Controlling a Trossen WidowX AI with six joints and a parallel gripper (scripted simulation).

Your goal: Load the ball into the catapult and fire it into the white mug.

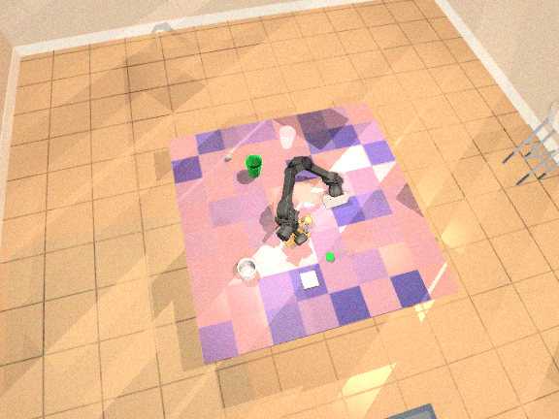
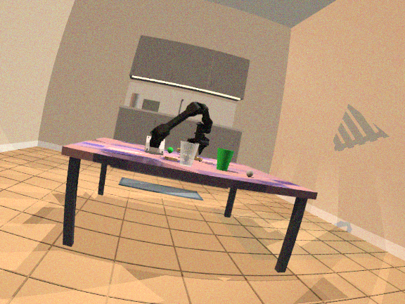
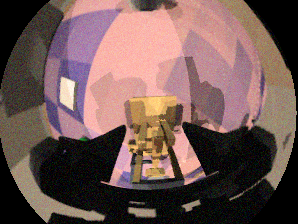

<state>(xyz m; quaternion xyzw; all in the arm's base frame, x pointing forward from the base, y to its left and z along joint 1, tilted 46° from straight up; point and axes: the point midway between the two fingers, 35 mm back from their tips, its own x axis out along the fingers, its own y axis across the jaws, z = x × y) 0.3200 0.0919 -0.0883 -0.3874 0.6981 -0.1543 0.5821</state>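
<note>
Right now my gripper tip is 130 mm past the small dark ball, 300 mm to the left of it and 30 mm above it. Round my gripper tip: wooden catapult (70 mm behind, 20 mm to the right, 10 mm above); green ball (150 mm behind, 170 mm to the left, 20 mm below); white square tile (10 mm behind, 240 mm to the left, 40 mm below).
</note>
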